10 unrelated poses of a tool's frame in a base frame.
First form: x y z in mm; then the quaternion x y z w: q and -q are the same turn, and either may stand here.
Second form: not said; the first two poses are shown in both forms.
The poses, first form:
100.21 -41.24 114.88 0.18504 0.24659 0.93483 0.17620
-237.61 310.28 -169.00 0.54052 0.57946 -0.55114 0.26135
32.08 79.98 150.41 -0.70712 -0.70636 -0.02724 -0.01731
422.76 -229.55 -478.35 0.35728 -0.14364 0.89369 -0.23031
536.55 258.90 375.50 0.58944 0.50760 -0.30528 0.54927
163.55 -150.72 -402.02 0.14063 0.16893 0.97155 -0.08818
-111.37 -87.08 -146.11 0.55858 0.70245 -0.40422 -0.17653
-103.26 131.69 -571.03 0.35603 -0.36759 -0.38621 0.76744
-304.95 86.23 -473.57 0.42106 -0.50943 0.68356 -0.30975
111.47 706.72 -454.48 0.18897 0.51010 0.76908 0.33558
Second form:
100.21 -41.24 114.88 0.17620 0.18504 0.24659 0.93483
-237.61 310.28 -169.00 0.26135 0.54052 0.57946 -0.55114
32.08 79.98 150.41 0.01731 0.70712 0.70636 0.02724
422.76 -229.55 -478.35 0.23031 -0.35728 0.14364 -0.89369
536.55 258.90 375.50 0.54927 0.58944 0.50760 -0.30528
163.55 -150.72 -402.02 0.08818 -0.14063 -0.16893 -0.97155
-111.37 -87.08 -146.11 0.17653 -0.55858 -0.70245 0.40422
-103.26 131.69 -571.03 0.76744 0.35603 -0.36759 -0.38621
-304.95 86.23 -473.57 0.30975 -0.42106 0.50943 -0.68356
111.47 706.72 -454.48 0.33558 0.18897 0.51010 0.76908

